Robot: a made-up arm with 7 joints.
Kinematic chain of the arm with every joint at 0, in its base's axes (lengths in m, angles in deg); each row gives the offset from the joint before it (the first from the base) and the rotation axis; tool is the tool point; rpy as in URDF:
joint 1: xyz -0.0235 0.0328 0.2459 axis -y
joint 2: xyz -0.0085 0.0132 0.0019 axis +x
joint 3: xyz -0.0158 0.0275 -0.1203 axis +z
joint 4: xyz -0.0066 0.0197 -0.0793 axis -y
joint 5: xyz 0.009 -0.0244 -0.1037 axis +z
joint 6: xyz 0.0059 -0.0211 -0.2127 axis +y
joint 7: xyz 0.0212 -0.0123 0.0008 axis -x
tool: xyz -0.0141 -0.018 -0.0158 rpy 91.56 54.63 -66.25
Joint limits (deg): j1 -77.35..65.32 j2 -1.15..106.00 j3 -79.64..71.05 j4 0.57..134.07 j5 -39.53..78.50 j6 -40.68..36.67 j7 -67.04..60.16
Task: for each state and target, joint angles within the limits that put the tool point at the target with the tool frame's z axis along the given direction. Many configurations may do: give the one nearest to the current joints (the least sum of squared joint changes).
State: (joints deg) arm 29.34 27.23 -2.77 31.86 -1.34 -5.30 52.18
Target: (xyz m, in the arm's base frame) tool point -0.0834 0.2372 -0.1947 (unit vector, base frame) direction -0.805 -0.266 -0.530
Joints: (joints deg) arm -25.94 24.33 10.68 25.36 14.13 -36.39 47.49
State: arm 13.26 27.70 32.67 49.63 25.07 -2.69 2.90
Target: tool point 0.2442 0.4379 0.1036 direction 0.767 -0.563 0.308
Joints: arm 40.91 25.51 61.92 37.53 58.94 6.49 3.33
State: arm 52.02 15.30 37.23 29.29 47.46 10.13 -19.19
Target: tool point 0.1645 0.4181 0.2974 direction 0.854 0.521 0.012
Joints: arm 40.36 29.17 57.60 73.23 17.04 -30.63 -42.09
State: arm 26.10 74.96 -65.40 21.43 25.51 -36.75 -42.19
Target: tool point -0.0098 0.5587 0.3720 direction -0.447 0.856 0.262
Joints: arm -8.61 104.88 -51.45 0.58 38.37 -40.68 -66.73
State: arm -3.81 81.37 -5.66 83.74 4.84 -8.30 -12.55
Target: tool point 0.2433 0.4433 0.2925 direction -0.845 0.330 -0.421
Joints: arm -24.05 103.88 17.13 44.28 15.04 32.77 -5.16
